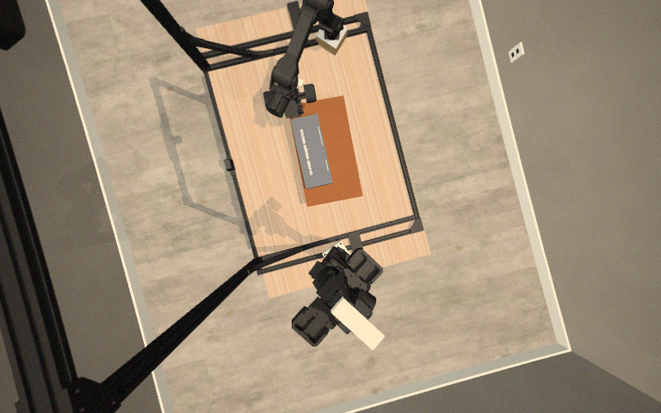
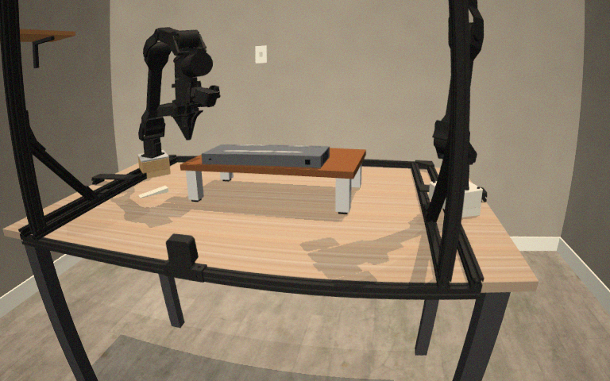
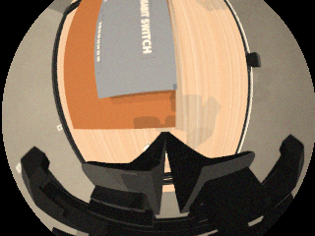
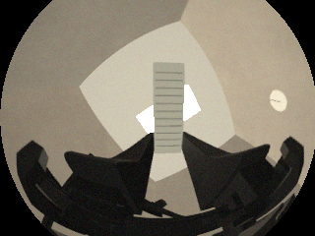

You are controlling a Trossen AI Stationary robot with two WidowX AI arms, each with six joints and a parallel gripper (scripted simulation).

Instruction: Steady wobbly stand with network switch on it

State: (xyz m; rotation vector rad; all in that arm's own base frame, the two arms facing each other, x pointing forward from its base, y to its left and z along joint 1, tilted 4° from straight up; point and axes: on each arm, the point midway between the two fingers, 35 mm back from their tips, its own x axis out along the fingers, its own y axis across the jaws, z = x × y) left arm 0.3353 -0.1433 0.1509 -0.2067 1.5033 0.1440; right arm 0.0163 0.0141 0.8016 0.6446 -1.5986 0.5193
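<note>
My right gripper is now 3 cm below the pale wedge, 2 cm to the left of it and 2 cm short of it. The rest, counted from my right hand: grey network switch (74 cm below, 38 cm to the left, 6 cm behind); stand (81 cm below, 39 cm to the left).
</note>
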